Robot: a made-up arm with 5 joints.
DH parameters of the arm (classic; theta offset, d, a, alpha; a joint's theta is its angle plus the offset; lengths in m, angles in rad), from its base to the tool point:
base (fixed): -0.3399 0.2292 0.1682 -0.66
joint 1: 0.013 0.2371 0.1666 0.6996
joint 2: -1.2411 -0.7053 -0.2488 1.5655
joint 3: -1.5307 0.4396 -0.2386 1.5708
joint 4: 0 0.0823 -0.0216 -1.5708
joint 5: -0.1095 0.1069 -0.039 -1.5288
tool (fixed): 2.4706 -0.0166 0 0
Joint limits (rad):
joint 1: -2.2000..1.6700
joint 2: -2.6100..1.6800
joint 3: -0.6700..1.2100
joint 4: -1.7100..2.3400
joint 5: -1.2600..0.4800
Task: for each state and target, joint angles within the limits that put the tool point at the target. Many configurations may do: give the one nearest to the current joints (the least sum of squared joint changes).
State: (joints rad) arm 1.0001 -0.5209 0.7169 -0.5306 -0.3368
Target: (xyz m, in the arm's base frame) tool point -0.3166 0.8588 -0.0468
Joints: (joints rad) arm 0.9573 -1.1429 1.1614 -0.2379 -0.2336
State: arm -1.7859 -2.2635 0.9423 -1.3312 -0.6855
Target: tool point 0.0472 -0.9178 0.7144
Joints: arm -2.0378 -2.4861 0.8787 -1.3765 -0.7095
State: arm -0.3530 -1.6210 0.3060 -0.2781 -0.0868
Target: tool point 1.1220 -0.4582 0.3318
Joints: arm -0.7975 -2.2045 0.7242 -0.2630 -0.0240
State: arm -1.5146 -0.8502 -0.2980 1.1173 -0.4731
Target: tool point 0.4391 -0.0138 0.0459
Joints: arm -1.7123 -0.0342 -0.6700 1.3150 -0.5177
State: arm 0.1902 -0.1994 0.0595 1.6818 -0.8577
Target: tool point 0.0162 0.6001 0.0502
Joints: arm 0.2451 -0.3470 0.4378 1.6412 -0.8270
